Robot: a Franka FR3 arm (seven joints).
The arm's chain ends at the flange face. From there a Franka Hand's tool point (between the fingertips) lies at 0.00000 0.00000 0.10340 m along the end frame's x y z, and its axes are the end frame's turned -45 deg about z.
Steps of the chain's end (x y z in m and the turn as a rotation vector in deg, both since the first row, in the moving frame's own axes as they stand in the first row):
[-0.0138 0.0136 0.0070 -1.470 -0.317 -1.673]
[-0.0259 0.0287 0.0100 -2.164 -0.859 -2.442]
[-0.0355 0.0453 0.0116 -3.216 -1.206 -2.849]
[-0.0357 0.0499 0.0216 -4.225 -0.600 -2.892]
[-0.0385 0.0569 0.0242 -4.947 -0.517 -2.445]
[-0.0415 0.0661 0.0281 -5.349 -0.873 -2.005]
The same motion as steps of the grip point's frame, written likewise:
[-0.0216 0.0014 0.0070 -0.815 -1.264 -1.673]
[-0.0424 0.0037 0.0099 -0.923 -2.138 -2.442]
[-0.0627 0.0096 0.0114 -1.421 -3.127 -2.849]
[-0.0666 0.0148 0.0213 -2.563 -3.412 -2.892]
[-0.0743 0.0188 0.0238 -3.132 -3.864 -2.445]
[-0.0839 0.0232 0.0276 -3.165 -4.400 -2.005]

